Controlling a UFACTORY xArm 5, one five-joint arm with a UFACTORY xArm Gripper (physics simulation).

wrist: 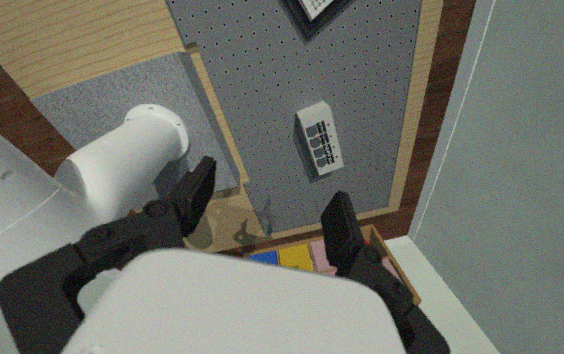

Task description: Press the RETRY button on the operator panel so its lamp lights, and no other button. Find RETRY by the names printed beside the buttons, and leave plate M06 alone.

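Places are measured from the arm's base along level axes (x right, y ahead, z up), in metres.
Pixels of known places: gripper, fingertip midpoint: (274, 189); arm's base, origin of the base link: (159, 134).
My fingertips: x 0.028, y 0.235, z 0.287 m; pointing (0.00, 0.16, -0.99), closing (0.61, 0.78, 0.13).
For each thing: its top centre in the pictures, then the offset to it from my fingertips. "pt": a spot on its surface instead. Level surfaces: height alone.
- operator panel, middle of its top: (324, 145) dx +0.144, dy +0.092, dz -0.282 m
- white plate, surface spot: (317, 7) pt dx -0.107, dy +0.150, dz -0.313 m
- grey perforated board, its level: dz -0.338 m
The operator panel (332, 123) is a small pale box on the grey perforated board, right of the middle of the wrist view. It has a column of several round dark buttons with black printed labels beside them and small dots along its right side. The print is too small to read, so I cannot tell which button is RETRY, and no lit lamp is discernible. A white plate (317, 7) in a dark holder is cut off at the top edge; its name does not show. My gripper (274, 189) is open and empty, high above the board, with the panel beyond its fingertips.
The grey perforated board (280, 65) lies on a wooden table. The robot's white base (135, 145) stands on a grey slab (100, 90) at the left. A wooden tray (393, 260) with blue, yellow and pink pieces lies at the lower edge. A grey-green wall (510, 150) rises at the right.
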